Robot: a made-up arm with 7 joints. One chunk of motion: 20 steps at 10 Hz.
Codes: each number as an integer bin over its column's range. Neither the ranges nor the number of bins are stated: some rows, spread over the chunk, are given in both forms.
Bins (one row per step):
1: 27 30 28 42 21 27
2: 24 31 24 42 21 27
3: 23 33 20 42 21 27
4: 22 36 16 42 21 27
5: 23 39 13 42 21 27
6: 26 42 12 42 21 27
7: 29 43 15 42 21 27
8: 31 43 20 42 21 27
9: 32 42 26 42 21 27
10: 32 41 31 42 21 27
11: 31 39 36 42 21 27
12: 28 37 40 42 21 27
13: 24 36 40 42 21 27
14: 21 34 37 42 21 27
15: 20 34 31 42 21 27
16: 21 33 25 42 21 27
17: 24 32 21 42 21 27
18: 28 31 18 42 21 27
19: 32 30 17 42 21 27
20: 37 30 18 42 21 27
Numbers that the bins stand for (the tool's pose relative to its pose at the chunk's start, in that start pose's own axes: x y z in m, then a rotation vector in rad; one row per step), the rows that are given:
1: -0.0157 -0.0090 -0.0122 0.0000 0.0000 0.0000
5: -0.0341 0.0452 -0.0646 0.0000 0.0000 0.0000
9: 0.0073 0.0633 -0.0192 0.0000 0.0000 0.0000
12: -0.0111 0.0332 0.0297 0.0000 0.0000 0.0000
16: -0.0433 0.0090 -0.0227 0.0000 0.0000 0.0000
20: 0.0303 -0.0090 -0.0471 0.0000 0.0000 0.0000
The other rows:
2: -0.0295 -0.0030 -0.0262 0.0000 0.0000 0.0000
3: -0.0341 0.0090 -0.0402 0.0000 0.0000 0.0000
4: -0.0387 0.0271 -0.0541 0.0000 0.0000 0.0000
6: -0.0203 0.0633 -0.0681 0.0000 0.0000 0.0000
7: -0.0065 0.0694 -0.0576 0.0000 0.0000 0.0000
8: 0.0027 0.0694 -0.0402 0.0000 0.0000 0.0000
10: 0.0073 0.0573 -0.0017 0.0000 0.0000 0.0000
11: 0.0027 0.0452 0.0157 0.0000 0.0000 0.0000
13: -0.0295 0.0271 0.0297 0.0000 0.0000 0.0000
14: -0.0433 0.0151 0.0192 0.0000 0.0000 0.0000
15: -0.0479 0.0151 -0.0017 0.0000 0.0000 0.0000
17: -0.0295 0.0030 -0.0367 0.0000 0.0000 0.0000
18: -0.0111 -0.0030 -0.0471 0.0000 0.0000 0.0000
19: 0.0073 -0.0090 -0.0506 0.0000 0.0000 0.0000

